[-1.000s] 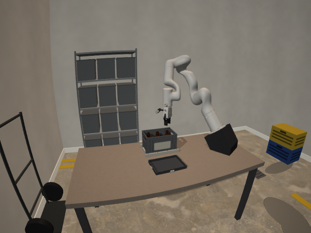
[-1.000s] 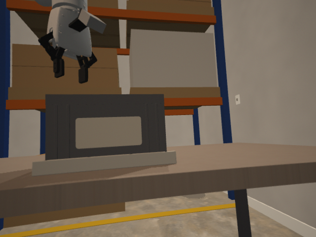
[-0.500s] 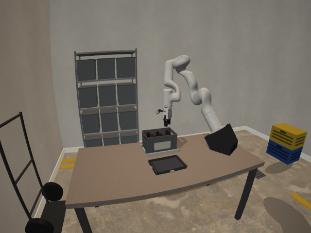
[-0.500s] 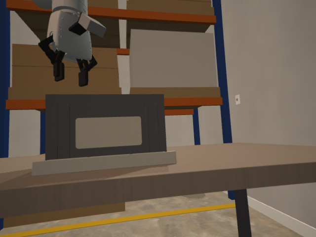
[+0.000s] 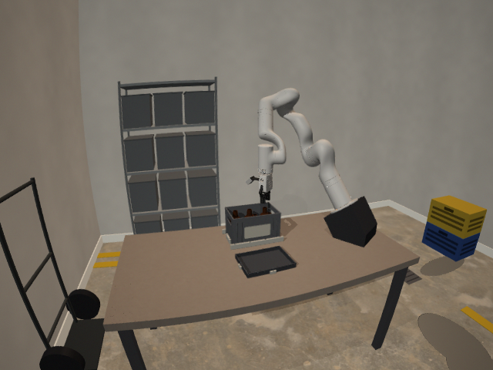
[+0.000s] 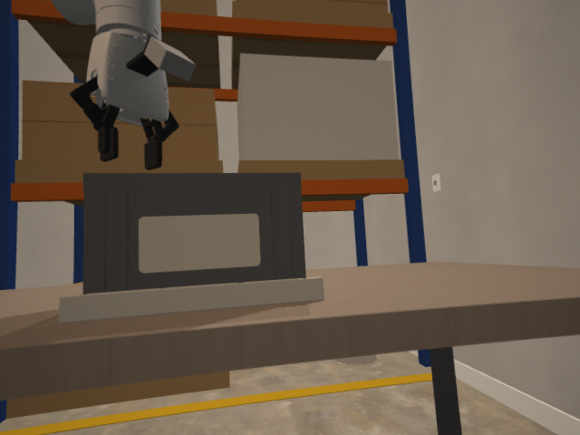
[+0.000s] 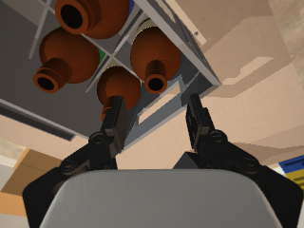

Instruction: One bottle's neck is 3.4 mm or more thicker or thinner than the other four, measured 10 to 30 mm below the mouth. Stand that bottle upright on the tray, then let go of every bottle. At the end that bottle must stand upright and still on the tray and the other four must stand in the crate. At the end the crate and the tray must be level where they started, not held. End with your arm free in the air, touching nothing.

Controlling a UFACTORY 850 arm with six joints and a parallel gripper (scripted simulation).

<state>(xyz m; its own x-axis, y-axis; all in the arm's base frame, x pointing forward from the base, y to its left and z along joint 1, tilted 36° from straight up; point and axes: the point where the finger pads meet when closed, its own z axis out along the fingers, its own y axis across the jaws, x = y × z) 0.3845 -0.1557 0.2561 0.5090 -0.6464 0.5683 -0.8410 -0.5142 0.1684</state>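
Now: the bottle 13 cm below my hand. Round my hand: black tray (19 cm ahead, 29 cm to the left, 20 cm below); then dark grey crate (10 cm ahead, 2 cm to the left, 13 cm below).
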